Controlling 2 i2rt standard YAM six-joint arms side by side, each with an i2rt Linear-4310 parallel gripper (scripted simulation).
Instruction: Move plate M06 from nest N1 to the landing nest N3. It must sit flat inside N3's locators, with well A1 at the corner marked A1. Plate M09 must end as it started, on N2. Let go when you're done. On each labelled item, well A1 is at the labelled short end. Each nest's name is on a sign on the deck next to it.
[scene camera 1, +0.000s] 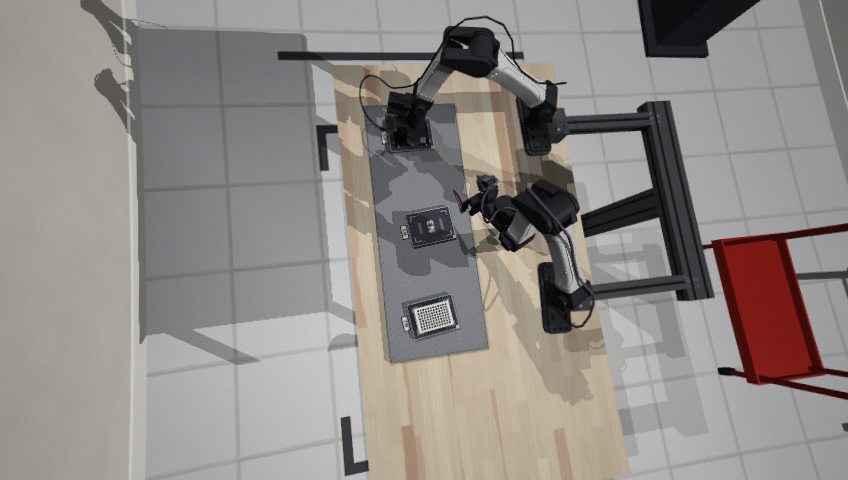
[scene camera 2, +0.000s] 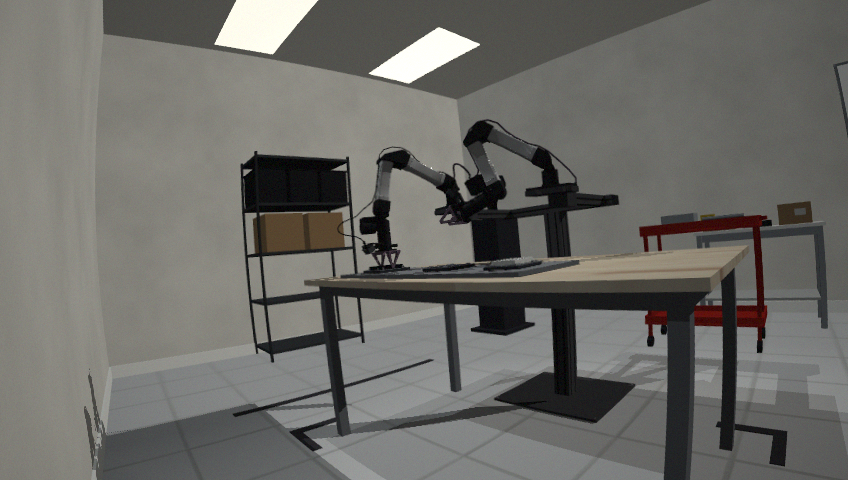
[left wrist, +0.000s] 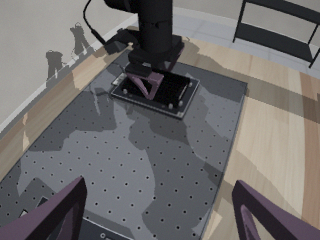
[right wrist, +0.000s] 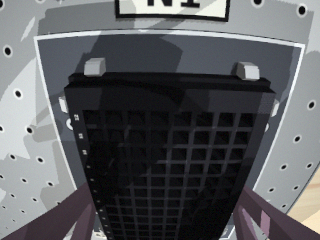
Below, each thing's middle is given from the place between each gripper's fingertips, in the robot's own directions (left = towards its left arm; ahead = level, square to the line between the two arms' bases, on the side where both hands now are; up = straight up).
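Relative to the nest N3 (scene camera 1: 431, 214), my right hand is 350 mm to the right of it, 50 mm past it and 20 mm above it. Black plate M06 (right wrist: 190, 186) is right at my right hand. White plate M09 (scene camera 1: 444, 318) is 670 mm to the left of my right hand and 30 mm behind it.
Counted from my left hand: nest N3, 9 cm ahead, 10 cm to the left, 18 cm below; black plate M06, 14 cm ahead, 25 cm to the right, 16 cm below; white plate M09, 11 cm ahead, 42 cm to the left, 16 cm below.
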